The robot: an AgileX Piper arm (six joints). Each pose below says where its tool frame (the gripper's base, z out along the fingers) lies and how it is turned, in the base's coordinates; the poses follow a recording.
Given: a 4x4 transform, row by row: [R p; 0 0 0 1], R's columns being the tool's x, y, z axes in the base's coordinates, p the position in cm. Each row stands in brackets.
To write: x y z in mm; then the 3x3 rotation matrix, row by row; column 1 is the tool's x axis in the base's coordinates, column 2 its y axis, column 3 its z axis. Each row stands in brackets. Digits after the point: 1 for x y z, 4 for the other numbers.
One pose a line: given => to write
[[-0.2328, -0.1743, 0.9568, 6.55], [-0.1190, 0.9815, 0.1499, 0.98], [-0.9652, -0.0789, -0.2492, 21.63], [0, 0, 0, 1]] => [65.5, 9.8, 216.3], [[-0.2328, -0.1743, 0.9568], [-0.1190, 0.9815, 0.1499], [-0.9652, -0.0789, -0.2492]]
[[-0.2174, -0.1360, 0.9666, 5.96], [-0.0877, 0.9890, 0.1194, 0.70], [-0.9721, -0.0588, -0.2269, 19.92], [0, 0, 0, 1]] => [59.6, 7.0, 199.2], [[-0.2174, -0.1360, 0.9666], [-0.0877, 0.9890, 0.1194], [-0.9721, -0.0588, -0.2269]]
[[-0.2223, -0.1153, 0.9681, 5.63], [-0.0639, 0.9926, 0.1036, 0.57], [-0.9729, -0.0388, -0.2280, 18.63], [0, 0, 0, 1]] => [56.3, 5.7, 186.3], [[-0.2223, -0.1153, 0.9681], [-0.0639, 0.9926, 0.1036], [-0.9729, -0.0388, -0.2280]]
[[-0.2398, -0.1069, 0.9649, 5.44], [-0.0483, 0.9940, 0.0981, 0.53], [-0.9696, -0.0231, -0.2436, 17.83], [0, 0, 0, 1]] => [54.4, 5.3, 178.3], [[-0.2398, -0.1069, 0.9649], [-0.0483, 0.9940, 0.0981], [-0.9696, -0.0231, -0.2436]]
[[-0.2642, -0.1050, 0.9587, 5.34], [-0.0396, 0.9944, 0.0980, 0.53], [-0.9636, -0.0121, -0.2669, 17.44], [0, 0, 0, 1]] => [53.4, 5.3, 174.4], [[-0.2642, -0.1050, 0.9587], [-0.0396, 0.9944, 0.0980], [-0.9636, -0.0121, -0.2669]]
